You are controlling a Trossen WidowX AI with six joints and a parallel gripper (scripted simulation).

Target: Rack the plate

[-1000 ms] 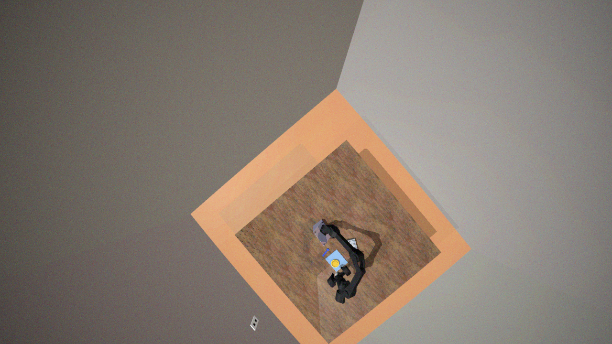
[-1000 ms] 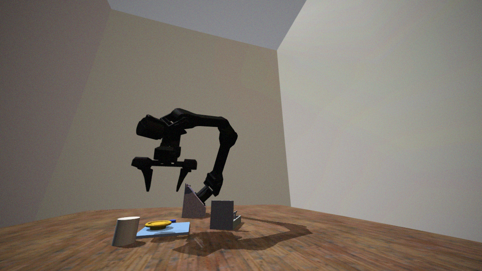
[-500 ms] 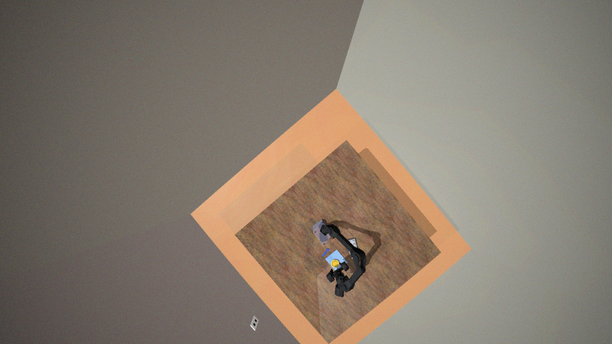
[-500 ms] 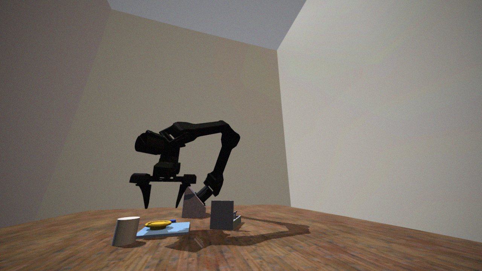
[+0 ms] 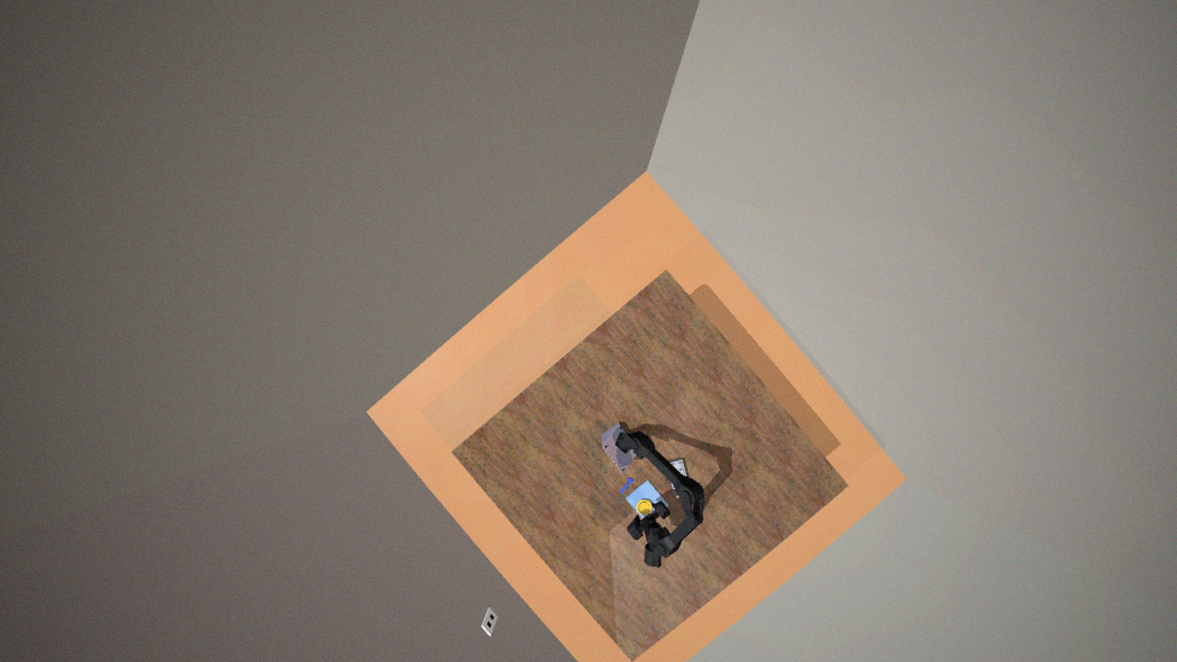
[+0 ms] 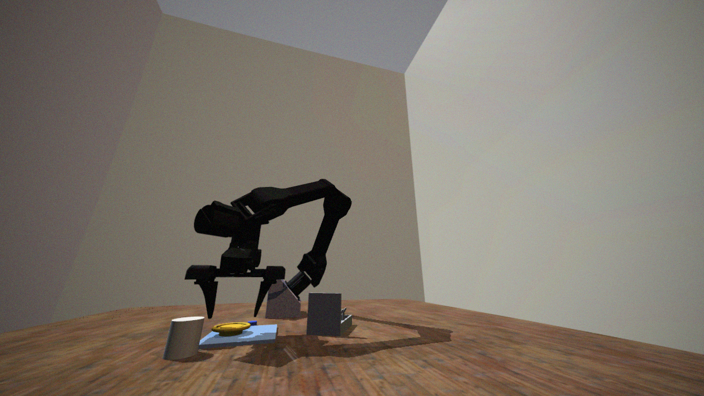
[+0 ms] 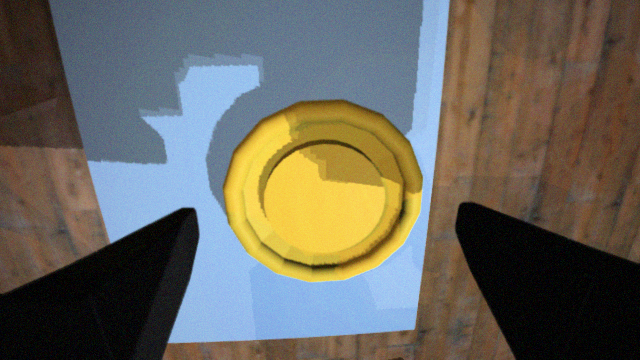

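Right now my gripper tip is 2 cm above the yellow plate. Also, from my gripper tip: cream cylinder 9 cm ahead, 6 cm to the right, 1 cm below; blue bar 12 cm behind, 2 cm to the left, 3 cm below; light blue mat 2 cm to the left, 3 cm below.
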